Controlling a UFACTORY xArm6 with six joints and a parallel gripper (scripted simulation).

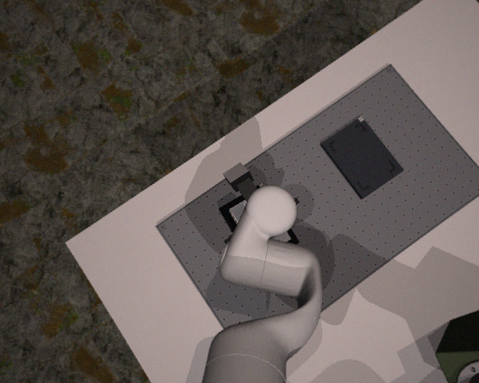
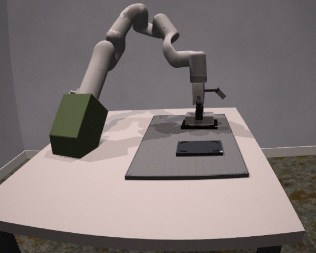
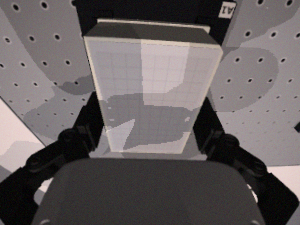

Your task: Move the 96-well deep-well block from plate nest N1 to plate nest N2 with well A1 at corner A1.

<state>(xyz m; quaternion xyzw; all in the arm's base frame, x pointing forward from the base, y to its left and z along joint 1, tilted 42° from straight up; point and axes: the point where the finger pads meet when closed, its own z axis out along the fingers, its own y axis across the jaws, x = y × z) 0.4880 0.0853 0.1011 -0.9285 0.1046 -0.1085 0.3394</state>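
Right now my hand is 2 cm above the deep-well block. From my hand the other things lie so: nest N2 (29 cm to the right, 4 cm below, 2 cm behind); then black nest (4 cm below).
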